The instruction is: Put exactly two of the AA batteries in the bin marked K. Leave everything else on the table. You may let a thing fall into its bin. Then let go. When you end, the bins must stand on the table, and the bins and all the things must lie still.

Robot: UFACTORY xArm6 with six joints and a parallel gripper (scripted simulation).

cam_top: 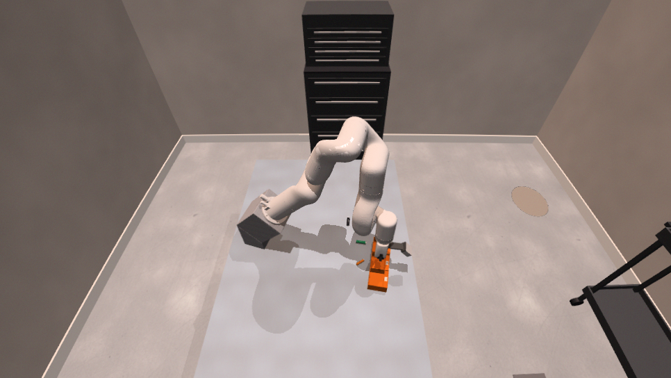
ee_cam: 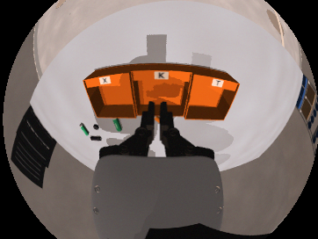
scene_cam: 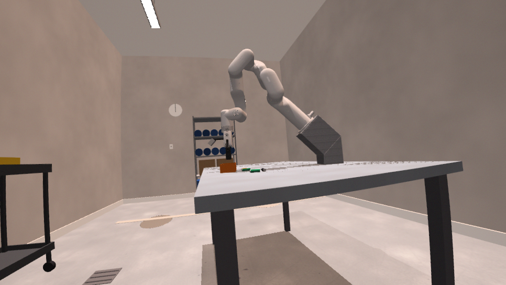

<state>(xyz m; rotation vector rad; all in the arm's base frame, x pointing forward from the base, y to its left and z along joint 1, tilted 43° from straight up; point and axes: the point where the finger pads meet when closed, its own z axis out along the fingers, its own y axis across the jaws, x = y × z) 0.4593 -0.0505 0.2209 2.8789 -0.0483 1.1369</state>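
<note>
My hand is 70 mm above the orange bin row. From my hand the other things lie so: dark AA battery: 170 mm behind, 230 mm to the left, 80 mm below; then small orange piece: 90 mm behind, 80 mm below.
</note>
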